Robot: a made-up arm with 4 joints.
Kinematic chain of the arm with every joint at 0, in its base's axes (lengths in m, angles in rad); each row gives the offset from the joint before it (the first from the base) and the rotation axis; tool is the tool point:
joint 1: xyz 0 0 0.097 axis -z
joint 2: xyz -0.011 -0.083 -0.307 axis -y
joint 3: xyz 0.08 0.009 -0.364 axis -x
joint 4: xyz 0.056 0 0.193 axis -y
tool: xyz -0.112 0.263 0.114
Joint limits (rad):
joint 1: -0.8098..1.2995
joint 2: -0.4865..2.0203
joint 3: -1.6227..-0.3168
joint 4: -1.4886..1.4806
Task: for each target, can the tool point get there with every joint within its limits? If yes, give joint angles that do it. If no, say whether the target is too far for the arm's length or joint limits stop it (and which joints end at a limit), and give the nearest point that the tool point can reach.
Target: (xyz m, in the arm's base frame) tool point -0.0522 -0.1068 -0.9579
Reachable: no: joint limits stop it (at a limit: joint 1, joint 3, joint 4) | nearest point -0.1325 0.0745 -0.4035 | short by 0.589 m
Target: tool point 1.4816 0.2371 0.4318
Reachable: no: too far | nearest point 0.4459 -0.1136 -0.0841 | short by 1.209 m
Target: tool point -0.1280 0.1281 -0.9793
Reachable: no: joint limits stop it (at a limit: joint 3, joint 4) | nearest point -0.1045 0.1046 -0.4053 | short by 0.575 m
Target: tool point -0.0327 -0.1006 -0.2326
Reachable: yes | joints 0.7913 1.5024 -1.1131 1.0545
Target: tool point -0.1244 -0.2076 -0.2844
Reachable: yes | joints 0.5842 0.5874 -1.4270 0.7025
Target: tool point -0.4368 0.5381 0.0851
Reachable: no: joint limits stop it (at a limit: joint 1, joint 2, joint 4) | nearest point -0.2073 0.0930 -0.0078 | short by 0.509 m
